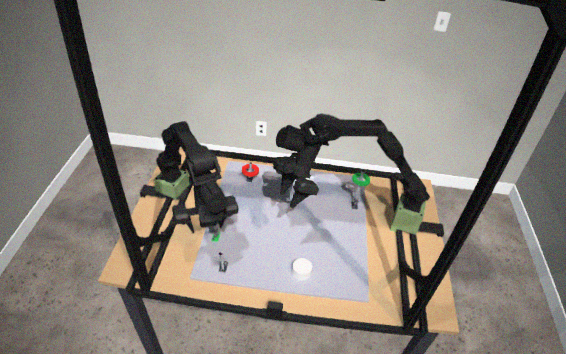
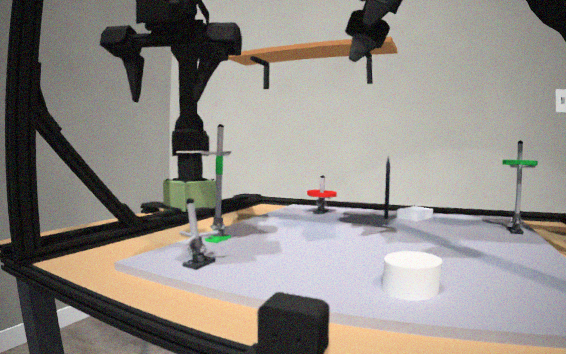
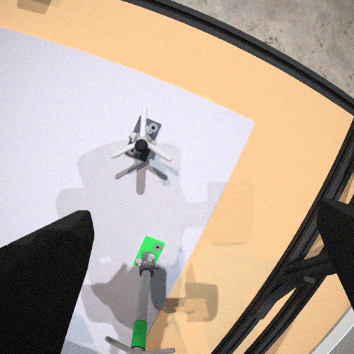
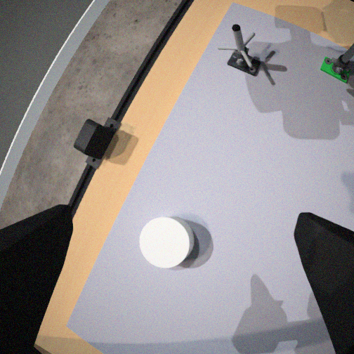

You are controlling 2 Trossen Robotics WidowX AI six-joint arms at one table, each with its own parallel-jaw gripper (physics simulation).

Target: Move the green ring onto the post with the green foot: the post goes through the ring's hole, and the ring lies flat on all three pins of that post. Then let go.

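Pixels of known places: left gripper, between the fingertips: (image 1: 206,229) (image 2: 164,101); right gripper, between the fingertips: (image 1: 286,200) (image 2: 358,44); left arm's base, origin of its link: (image 1: 170,176) (image 2: 189,180); right arm's base, origin of its link: (image 1: 412,205).
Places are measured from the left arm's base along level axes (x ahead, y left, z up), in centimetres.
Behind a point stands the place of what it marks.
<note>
The green ring (image 1: 360,185) {x 70.3, y 22.8, z 6.2 cm} (image 2: 510,162) {x 68.0, y 23.2, z 6.2 cm} lies flat, high around a tall grey post (image 2: 519,195) {x 69.9, y 25.5, z -0.2 cm} with a dark foot, at the right. The post with the green foot (image 2: 219,200) {x 28.2, y -13.0, z -0.8 cm} (image 3: 143,300) stands upright at the left; its green foot (image 1: 215,237) {x 28.5, y -14.2, z -6.8 cm} (image 4: 334,70) is on the mat, and its pins near the top hold no ring. My left gripper (image 1: 205,229) {x 34.2, y -27.0, z 13.9 cm} (image 2: 166,100) {x 34.2, y -27.0, z 13.9 cm} (image 3: 208,218) is open and empty, above and near that post. My right gripper (image 1: 288,201) {x 53.3, y -11.3, z 21.2 cm} (image 2: 355,57) {x 53.3, y -11.3, z 21.2 cm} (image 4: 186,222) is open and empty, high above the back middle, left of the green ring.
A red ring (image 1: 250,175) {x 26.6, y 17.5, z -2.7 cm} (image 2: 314,193) {x 25.3, y 17.2, z -2.5 cm} sits on a short post at the back. A short dark-footed post (image 1: 223,265) {x 38.4, y -25.7, z -3.5 cm} (image 2: 194,232) {x 37.5, y -24.7, z -2.9 cm} stands front left. A white cylinder (image 1: 302,267) {x 62.3, y -14.4, z -4.0 cm} (image 2: 412,275) {x 63.4, y -16.9, z -4.7 cm} (image 4: 166,242) stands in front. A thin black spike (image 2: 387,185) {x 41.1, y 23.3, z 0.0 cm} and a white block (image 2: 415,213) {x 47.6, y 24.7, z -5.8 cm} stand farther back.
</note>
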